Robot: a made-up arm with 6 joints.
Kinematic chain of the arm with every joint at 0, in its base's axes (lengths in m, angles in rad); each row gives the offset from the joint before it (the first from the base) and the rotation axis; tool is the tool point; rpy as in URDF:
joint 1: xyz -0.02 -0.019 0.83 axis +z
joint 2: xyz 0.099 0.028 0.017 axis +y
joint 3: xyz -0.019 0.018 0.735 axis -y
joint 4: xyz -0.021 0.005 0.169 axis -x
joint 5: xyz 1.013 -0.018 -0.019 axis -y
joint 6: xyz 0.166 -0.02 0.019 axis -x
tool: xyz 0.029 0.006 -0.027 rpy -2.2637 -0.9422 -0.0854
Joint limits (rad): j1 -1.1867..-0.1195 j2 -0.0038..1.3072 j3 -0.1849..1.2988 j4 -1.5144..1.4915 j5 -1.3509..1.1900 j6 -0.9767..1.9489
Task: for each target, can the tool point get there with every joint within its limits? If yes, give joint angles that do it. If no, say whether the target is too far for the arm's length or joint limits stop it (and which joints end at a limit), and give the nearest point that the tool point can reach.
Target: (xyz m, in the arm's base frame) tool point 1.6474 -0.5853 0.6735
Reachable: yes | joints -0.3916 1.0690 0.3229 0.8856 0.8500 1.0537
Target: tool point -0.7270 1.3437 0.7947
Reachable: no: joint limits stop it (at a limit: joint 1, joint 2, joint 3, joint 5) | nearest point 0.8670 0.0454 0.0317 | short by 2.193 m
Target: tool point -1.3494 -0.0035 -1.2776
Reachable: no: too far | nearest point 0.2547 -0.8819 -0.0352 | short by 2.211 m
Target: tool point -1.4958 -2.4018 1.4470
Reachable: no: too far | nearest point 0.4465 -1.6168 1.4470 | short by 2.095 m
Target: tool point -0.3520 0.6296 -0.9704
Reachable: no: joint limits stop it (at a limit: joint 1, joint 2, joint 3, joint 6) | nearest point 0.8608 -0.0059 -0.0358 | short by 1.658 m
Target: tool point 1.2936 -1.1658 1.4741
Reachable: yes | joints -0.6892 0.7514 0.6263 -0.8920 0.7499 -0.3558
